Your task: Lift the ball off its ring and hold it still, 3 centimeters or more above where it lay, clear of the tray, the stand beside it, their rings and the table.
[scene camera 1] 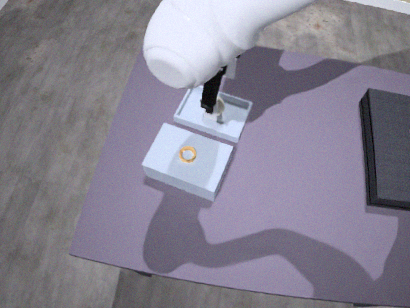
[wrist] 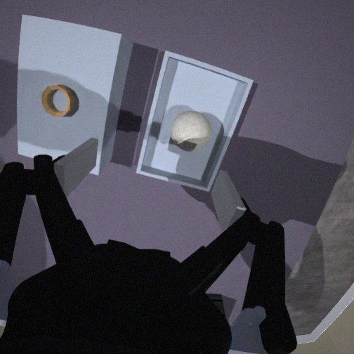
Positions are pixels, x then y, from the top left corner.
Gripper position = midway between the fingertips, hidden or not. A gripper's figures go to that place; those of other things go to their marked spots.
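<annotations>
Cream ball [wrist: 190, 130], 27 cm from the lens. My gripper [wrist: 157, 167], 21 cm from the lens.
</annotations>
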